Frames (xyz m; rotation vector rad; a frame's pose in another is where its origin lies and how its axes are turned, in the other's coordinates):
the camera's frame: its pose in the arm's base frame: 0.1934 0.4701 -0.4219 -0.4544 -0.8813 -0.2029
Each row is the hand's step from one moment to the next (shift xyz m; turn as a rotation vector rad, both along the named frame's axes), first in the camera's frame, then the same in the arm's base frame.
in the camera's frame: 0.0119 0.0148 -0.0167 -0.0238 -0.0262 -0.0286
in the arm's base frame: 0.0243 0.0056 -0.0043 -0.0042 -0.0368 -0.0265
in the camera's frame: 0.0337 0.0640 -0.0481 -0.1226 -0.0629 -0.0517
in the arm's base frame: 0.0772 0.0349 -0.0192 -0.0629 -0.0814 -0.1053
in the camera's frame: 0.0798 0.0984 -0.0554 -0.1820 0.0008 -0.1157
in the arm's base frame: 0.1232 0.0627 0.0025 -0.0329 -0.0553 -0.2058
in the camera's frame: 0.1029 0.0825 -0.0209 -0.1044 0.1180 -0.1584
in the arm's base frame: 0.1080 0.0649 0.0442 0.0868 0.0299 -0.2037
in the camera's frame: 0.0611 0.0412 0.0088 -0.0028 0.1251 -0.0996
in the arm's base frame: 0.0466 0.0414 0.0402 0.1118 0.0648 -0.0942
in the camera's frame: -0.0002 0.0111 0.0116 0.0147 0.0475 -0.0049
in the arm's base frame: -0.0043 0.0152 0.0029 0.0294 0.0400 -0.0054
